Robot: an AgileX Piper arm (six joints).
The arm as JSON. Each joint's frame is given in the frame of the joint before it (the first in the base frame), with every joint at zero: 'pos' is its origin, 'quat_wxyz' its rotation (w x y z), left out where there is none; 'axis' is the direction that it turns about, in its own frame. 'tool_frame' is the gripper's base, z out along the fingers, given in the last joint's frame.
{
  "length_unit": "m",
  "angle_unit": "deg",
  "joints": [
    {
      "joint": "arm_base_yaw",
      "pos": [
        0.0,
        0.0,
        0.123
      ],
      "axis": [
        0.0,
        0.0,
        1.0
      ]
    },
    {
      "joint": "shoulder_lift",
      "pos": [
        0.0,
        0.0,
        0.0
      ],
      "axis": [
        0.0,
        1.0,
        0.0
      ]
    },
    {
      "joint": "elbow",
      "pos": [
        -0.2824,
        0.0,
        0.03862
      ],
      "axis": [
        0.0,
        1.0,
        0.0
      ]
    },
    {
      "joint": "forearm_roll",
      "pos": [
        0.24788,
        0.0,
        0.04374
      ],
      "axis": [
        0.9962,
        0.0,
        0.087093
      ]
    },
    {
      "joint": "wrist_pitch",
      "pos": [
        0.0,
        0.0,
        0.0
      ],
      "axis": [
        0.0,
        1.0,
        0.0
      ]
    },
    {
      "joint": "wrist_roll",
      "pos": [
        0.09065,
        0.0,
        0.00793
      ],
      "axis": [
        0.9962,
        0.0,
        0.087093
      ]
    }
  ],
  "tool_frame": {
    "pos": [
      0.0,
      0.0,
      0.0
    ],
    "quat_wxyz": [
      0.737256,
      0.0,
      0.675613,
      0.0
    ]
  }
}
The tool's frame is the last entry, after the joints.
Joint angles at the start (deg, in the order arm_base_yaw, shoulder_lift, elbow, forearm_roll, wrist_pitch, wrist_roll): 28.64 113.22 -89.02 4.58 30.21 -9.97
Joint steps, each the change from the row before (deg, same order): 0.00 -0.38 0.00 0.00 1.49 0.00; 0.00 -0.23 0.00 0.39 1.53 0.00; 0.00 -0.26 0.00 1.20 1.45 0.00; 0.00 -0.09 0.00 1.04 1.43 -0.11; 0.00 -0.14 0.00 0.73 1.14 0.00; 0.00 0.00 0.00 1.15 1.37 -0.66; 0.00 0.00 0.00 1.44 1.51 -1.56; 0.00 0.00 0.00 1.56 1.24 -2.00
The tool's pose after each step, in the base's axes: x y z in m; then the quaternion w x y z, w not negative. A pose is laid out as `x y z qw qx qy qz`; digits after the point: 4 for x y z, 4 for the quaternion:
0.3910 0.2179 0.2381 0.3279 -0.2874 0.8958 0.0856
0.3887 0.2172 0.2384 0.3168 -0.2871 0.8998 0.0869
0.3860 0.2172 0.2391 0.3056 -0.2826 0.9044 0.0939
0.3837 0.2172 0.2386 0.2933 -0.2800 0.9087 0.0994
0.3818 0.2172 0.2387 0.2841 -0.2778 0.9118 0.1036
0.3796 0.2175 0.2377 0.2718 -0.2793 0.9145 0.1087
0.3771 0.2181 0.2366 0.2589 -0.2869 0.9152 0.1140
0.3748 0.2190 0.2359 0.2488 -0.2972 0.9140 0.1199

